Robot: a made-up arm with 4 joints.
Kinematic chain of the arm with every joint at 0, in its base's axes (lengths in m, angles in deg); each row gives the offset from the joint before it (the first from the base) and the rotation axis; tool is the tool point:
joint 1: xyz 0 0 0.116 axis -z
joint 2: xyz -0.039 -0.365 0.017 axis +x
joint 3: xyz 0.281 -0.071 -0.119 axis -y
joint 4: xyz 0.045 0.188 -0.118 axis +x
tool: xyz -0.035 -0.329 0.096
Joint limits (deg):
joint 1: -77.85..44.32
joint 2: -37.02..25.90
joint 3: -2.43..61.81
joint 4: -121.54..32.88
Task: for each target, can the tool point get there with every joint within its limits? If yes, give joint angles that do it. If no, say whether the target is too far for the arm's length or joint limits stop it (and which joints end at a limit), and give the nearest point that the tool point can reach.
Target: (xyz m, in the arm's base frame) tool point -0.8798 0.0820 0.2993
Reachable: no: joint limits stop it (at a limit: joint 1, joint 2, joint 3) | nearest point -0.1819 -0.2640 0.1490 | short by 0.793 m
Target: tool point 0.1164 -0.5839 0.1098
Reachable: yes | joints 12.18 -10.38 13.54 -15.61
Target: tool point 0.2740 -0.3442 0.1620
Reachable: yes | joints -19.99 1.21 37.61 -44.29
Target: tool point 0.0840 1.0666 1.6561
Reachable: no: too far | nearest point 0.1523 0.2320 0.3085 | short by 1.587 m
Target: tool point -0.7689 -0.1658 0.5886
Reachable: no: joint limits stop it (at a limit: joint 1, joint 2, joint 3) | nearest point -0.2407 -0.3985 0.1559 | short by 0.721 m
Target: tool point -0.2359 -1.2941 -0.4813
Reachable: no: too far | nearest point -0.1338 -0.7342 -0.0956 | short by 0.687 m
